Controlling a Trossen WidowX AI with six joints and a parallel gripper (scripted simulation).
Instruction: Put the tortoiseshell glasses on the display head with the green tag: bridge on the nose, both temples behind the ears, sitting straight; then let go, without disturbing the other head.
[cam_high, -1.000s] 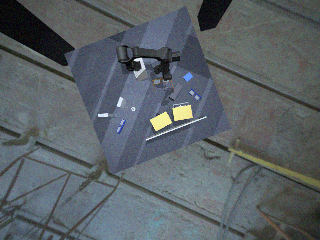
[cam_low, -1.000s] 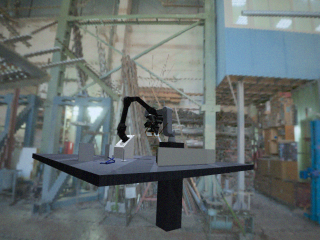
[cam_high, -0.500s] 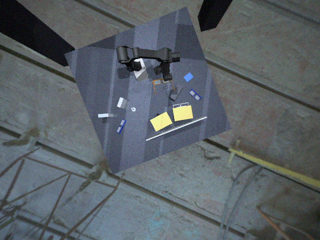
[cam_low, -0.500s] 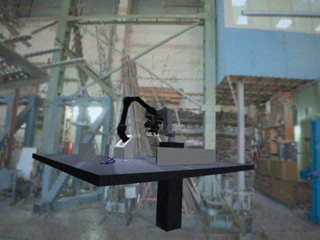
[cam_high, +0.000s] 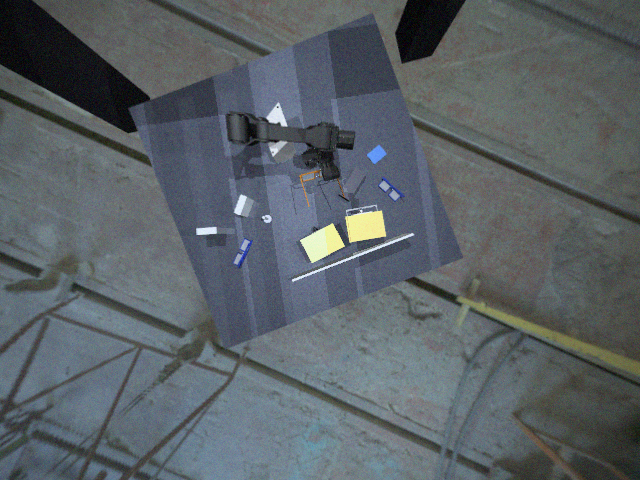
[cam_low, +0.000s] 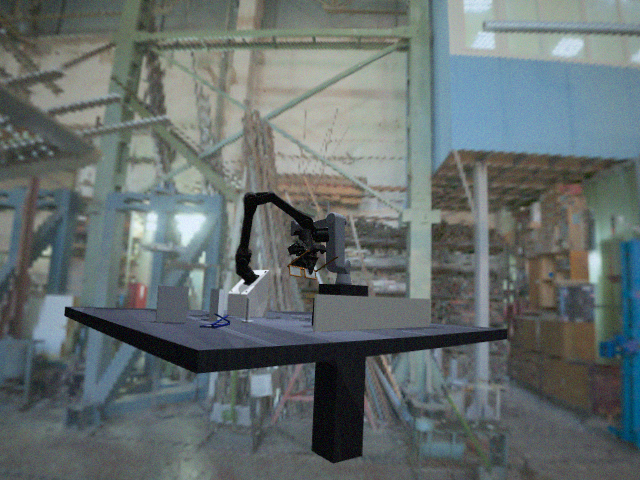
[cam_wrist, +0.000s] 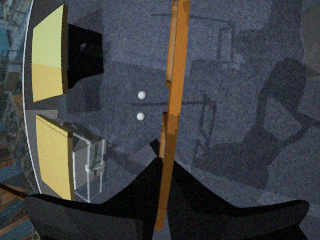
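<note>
Now: the orange-yellow display head 26 cm ahead of my gripper tip, 13 cm below it and 9 cm to the right of it. The rest, counted from my gripper tip: long white bar 38 cm ahead, 13 cm below, 4 cm to the left; then blue square 29 cm to the left, 19 cm below, 8 cm behind; then paler yellow head 23 cm ahead, 13 cm to the left, 13 cm below.
</note>
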